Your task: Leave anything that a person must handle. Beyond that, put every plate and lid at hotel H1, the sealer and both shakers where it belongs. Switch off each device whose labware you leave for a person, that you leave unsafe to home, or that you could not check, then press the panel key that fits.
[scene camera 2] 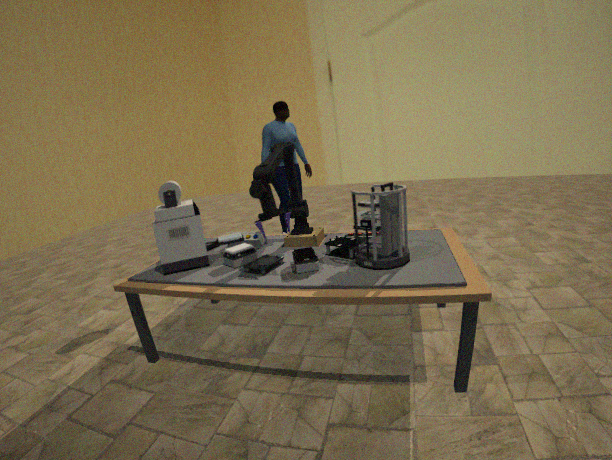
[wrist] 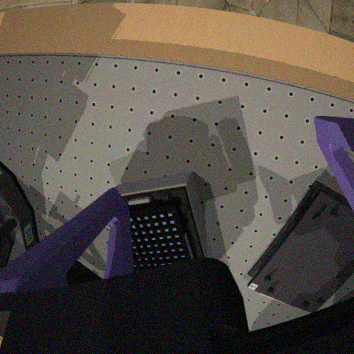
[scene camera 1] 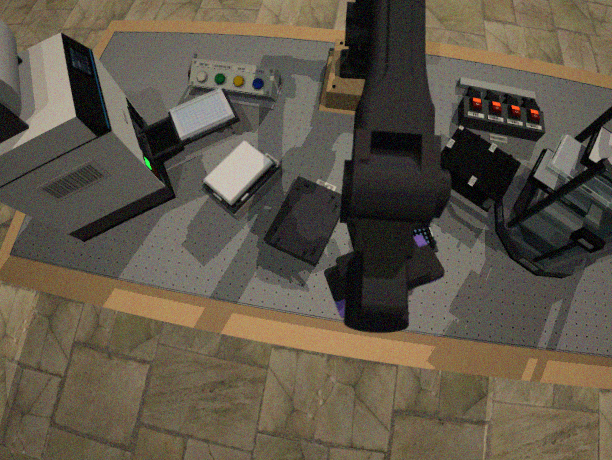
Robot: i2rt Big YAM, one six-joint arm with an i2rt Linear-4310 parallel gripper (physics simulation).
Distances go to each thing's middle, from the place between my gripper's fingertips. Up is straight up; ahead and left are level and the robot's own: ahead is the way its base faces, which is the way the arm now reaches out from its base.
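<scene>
Black well plate with blue wells (wrist: 159, 234): my hand 60 mm to the right of it, 170 mm past it, 140 mm above it. Plate hotel (scene camera 1: 555, 235): 410 mm to the left of my hand, 210 mm behind, 30 mm below.
</scene>
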